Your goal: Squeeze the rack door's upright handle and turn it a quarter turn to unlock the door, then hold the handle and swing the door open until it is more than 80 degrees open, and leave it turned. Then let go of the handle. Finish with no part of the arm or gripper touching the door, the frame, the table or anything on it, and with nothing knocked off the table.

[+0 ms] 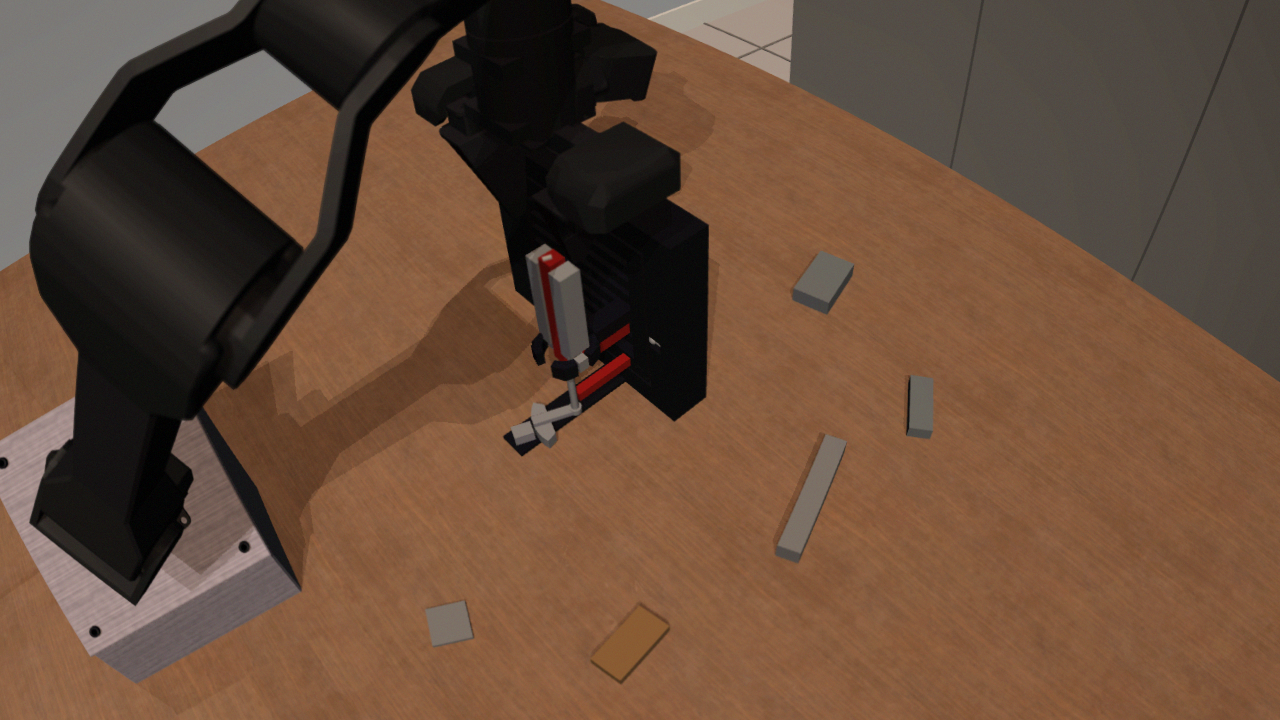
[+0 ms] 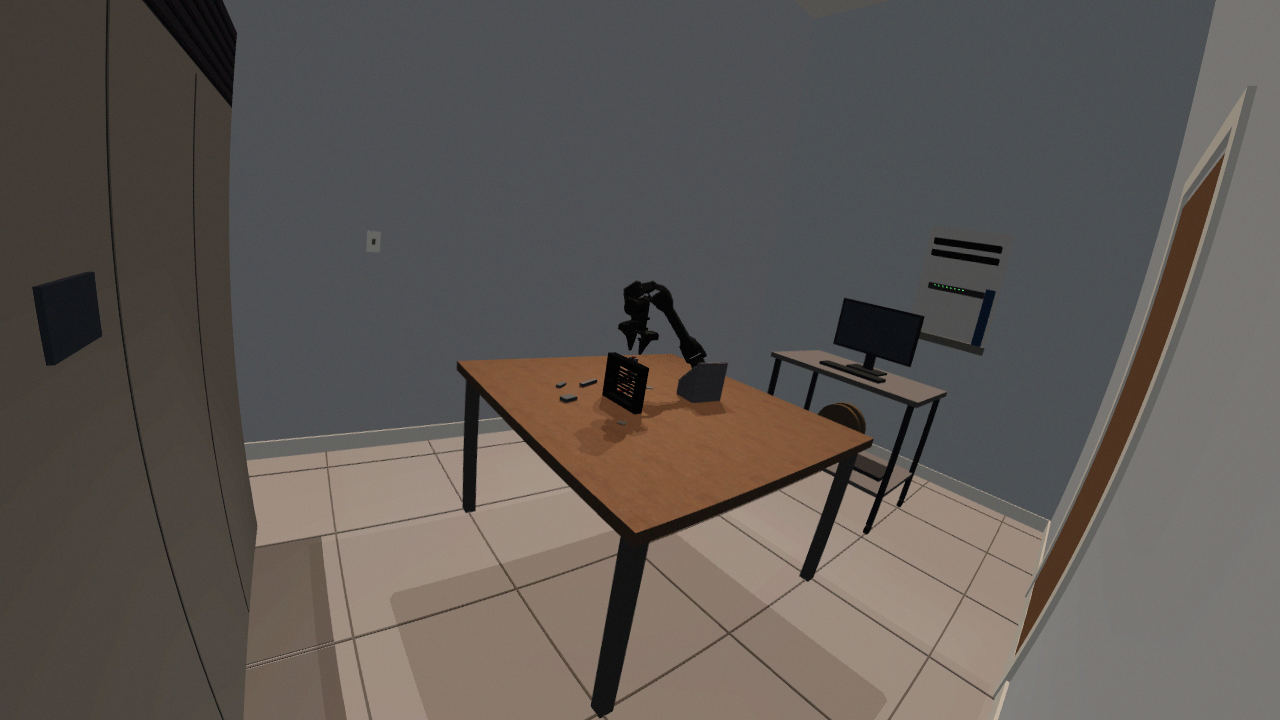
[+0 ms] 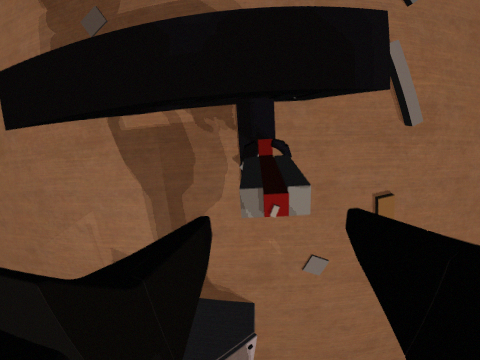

Scene:
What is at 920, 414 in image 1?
A small grey block.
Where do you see a long grey bar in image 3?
401, 79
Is my gripper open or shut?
Open.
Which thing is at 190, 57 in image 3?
A black rack.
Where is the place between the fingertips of my gripper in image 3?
279, 223

